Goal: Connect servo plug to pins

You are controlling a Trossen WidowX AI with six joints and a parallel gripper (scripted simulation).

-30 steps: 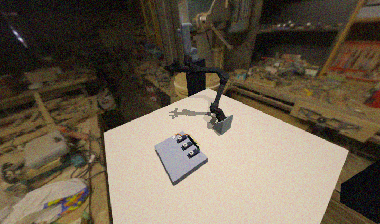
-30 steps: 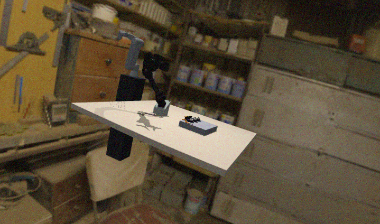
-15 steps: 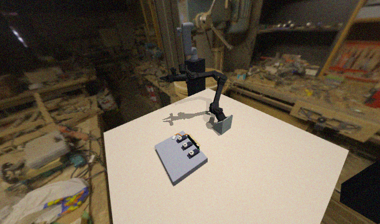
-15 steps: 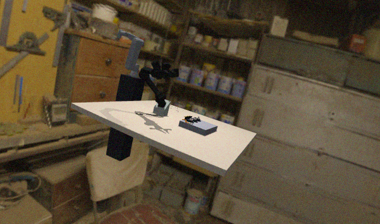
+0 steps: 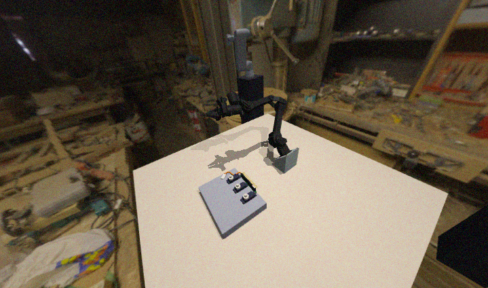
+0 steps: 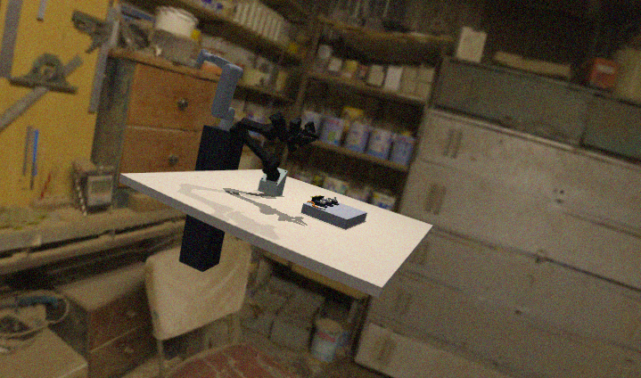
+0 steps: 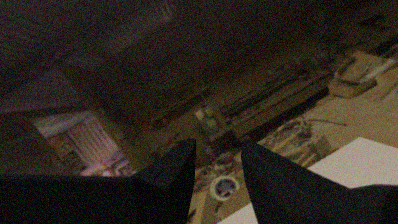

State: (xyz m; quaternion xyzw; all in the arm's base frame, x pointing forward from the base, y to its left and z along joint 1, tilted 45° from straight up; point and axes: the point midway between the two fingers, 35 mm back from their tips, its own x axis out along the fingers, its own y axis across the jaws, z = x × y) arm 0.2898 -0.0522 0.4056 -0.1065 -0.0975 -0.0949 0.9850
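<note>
Right now the light band is 34 cm to the left of my gripper tip and 31 cm below it. Round my gripper tip: red dot: 34 cm to the left, 31 cm below; then grey-blue printed holder: 35 cm below, 27 cm to the left, 15 cm ahead.
</note>
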